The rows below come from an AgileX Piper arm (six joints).
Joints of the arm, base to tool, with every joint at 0 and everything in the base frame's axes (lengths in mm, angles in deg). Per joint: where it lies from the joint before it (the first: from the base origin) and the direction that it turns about. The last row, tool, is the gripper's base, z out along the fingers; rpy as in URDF.
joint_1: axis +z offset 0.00 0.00 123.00
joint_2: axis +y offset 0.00 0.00 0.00
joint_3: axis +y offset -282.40 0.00 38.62
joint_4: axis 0.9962 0 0.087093 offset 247.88 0.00 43.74
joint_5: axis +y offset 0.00 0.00 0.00
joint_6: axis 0.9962 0 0.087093 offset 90.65 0.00 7.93
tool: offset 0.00 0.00 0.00 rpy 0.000 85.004 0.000
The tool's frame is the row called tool.
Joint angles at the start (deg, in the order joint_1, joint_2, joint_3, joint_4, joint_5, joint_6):
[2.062, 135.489, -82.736, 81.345, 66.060, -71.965]
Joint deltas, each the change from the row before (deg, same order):
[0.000, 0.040, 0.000, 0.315, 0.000, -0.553]
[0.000, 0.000, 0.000, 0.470, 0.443, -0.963]
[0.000, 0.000, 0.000, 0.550, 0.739, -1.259]
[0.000, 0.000, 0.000, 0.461, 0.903, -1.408]
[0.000, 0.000, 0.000, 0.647, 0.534, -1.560]
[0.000, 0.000, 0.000, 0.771, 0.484, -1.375]
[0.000, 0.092, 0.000, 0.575, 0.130, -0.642]
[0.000, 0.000, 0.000, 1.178, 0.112, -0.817]
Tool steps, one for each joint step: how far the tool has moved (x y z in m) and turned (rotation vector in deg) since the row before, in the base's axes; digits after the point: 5 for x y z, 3 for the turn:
[0.00031, 0.00008, 0.00000, 0.133, -0.455, -0.017]
[0.00003, 0.00038, 0.00090, 0.501, -0.793, 0.317]
[-0.00020, 0.00056, 0.00129, 0.731, -1.024, 0.554]
[-0.00047, 0.00061, 0.00139, 0.776, -1.154, 0.764]
[0.00013, 0.00042, 0.00120, 0.614, -1.359, 0.413]
[0.00033, 0.00040, 0.00128, 0.683, -1.203, 0.206]
[0.00044, 0.00017, 0.00002, 0.387, -0.481, -0.134]
[0.00117, 0.00024, 0.00129, 0.749, -0.728, -0.547]

